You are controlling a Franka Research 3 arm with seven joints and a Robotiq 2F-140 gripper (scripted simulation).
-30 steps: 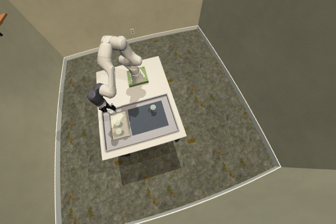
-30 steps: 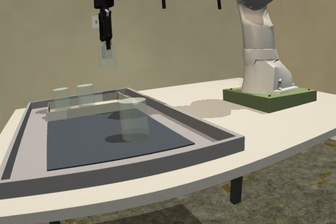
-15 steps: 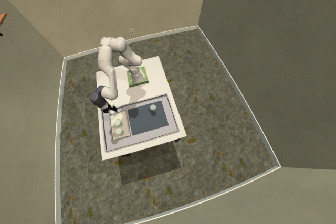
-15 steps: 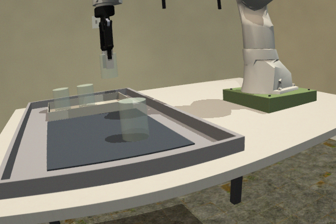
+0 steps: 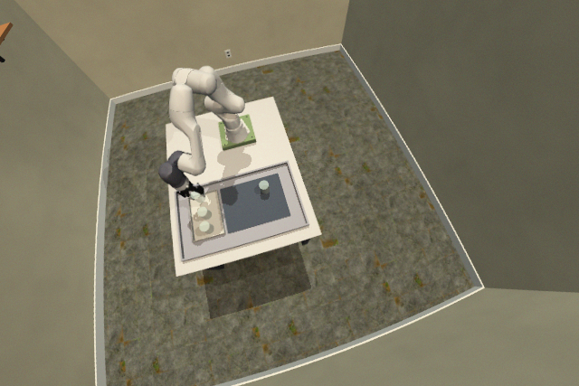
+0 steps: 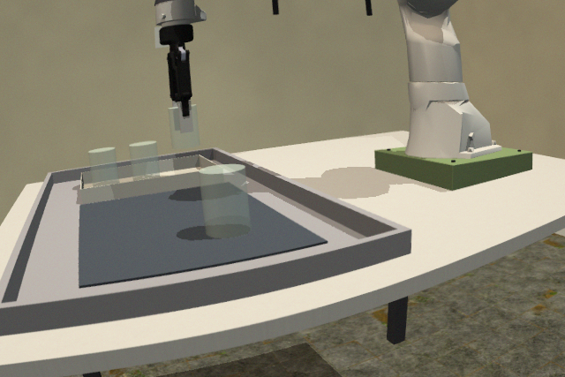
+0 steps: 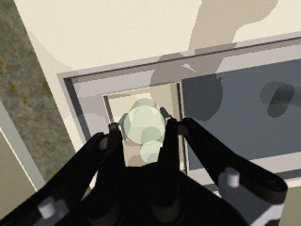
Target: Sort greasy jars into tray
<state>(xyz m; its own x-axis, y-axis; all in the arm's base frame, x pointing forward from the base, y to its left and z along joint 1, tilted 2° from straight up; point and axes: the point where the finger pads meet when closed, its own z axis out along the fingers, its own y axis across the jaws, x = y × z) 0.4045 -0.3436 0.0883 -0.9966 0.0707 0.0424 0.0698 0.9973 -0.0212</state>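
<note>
Now: hand 100 mm short of the cream tray, 10 mm to the left of it and 120 mm above it. The rest, counted from my hand: dark mat 120 mm ahead, 310 mm to the left, 130 mm below.
</note>
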